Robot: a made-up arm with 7 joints.
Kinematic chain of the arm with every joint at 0, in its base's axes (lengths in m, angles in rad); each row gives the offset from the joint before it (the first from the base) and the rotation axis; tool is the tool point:
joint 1: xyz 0 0 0.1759 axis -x
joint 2: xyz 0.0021 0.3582 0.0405 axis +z
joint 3: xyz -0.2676 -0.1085 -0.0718 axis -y
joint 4: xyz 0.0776 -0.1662 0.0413 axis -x
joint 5: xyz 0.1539 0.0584 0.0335 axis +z
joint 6: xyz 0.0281 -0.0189 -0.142 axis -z
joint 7: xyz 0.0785 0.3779 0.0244 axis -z
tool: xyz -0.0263 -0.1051 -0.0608
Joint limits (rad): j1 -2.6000..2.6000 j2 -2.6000..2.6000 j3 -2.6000..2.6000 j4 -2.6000..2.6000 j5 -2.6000..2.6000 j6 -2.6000..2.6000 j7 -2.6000..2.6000
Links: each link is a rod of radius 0.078 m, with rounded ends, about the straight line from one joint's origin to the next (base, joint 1, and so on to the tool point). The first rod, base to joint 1, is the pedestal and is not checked.
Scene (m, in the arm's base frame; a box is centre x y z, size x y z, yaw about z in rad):
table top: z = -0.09
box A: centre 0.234 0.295 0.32 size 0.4 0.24 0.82 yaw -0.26
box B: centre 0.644 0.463 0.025 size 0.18 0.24 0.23 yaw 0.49
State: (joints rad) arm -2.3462 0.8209 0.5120 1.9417 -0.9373 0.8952 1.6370
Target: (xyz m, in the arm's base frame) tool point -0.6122 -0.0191 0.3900
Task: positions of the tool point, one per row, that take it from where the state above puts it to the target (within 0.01 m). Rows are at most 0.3 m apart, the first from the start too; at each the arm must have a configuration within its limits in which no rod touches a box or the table.
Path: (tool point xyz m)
1: 0.3116 -0.5249 0.0935
2: 0.1712 -0.5575 0.1655
3: 0.0263 -0.5420 0.2656
4: -0.1092 -0.4695 0.3641
5: -0.3719 -0.3892 0.2598
6: -0.5570 -0.2081 0.2786
7: -0.6122 -0.0191 0.3900

